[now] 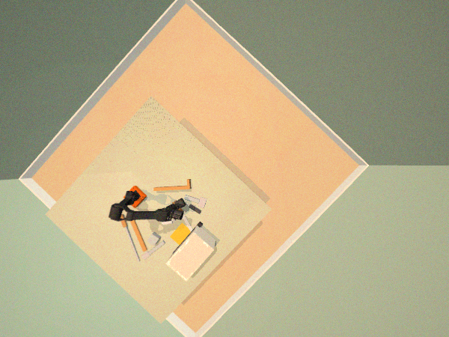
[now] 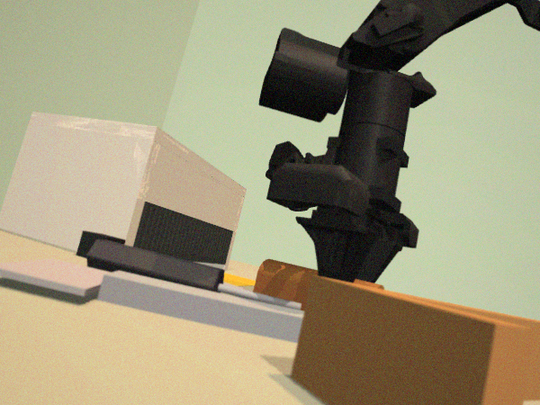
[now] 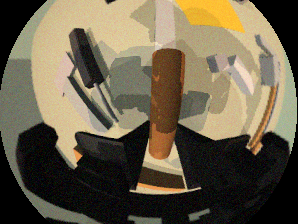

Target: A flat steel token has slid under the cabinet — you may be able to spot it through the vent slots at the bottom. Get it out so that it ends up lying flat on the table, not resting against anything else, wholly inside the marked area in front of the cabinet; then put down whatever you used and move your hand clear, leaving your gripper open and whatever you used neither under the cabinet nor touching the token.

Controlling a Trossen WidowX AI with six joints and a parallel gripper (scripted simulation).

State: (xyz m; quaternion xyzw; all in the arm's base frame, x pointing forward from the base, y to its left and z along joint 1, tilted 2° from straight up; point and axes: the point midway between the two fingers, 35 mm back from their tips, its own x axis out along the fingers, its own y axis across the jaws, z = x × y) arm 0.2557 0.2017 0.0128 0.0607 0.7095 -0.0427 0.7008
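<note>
My gripper tip is now 80 mm to the right of the dark screwdriver and 80 mm short of it. From my gripper tip the other things lie so: token: 370 mm ahead, 100 mm to the right; orange stick: 390 mm to the right, 10 mm behind.
</note>
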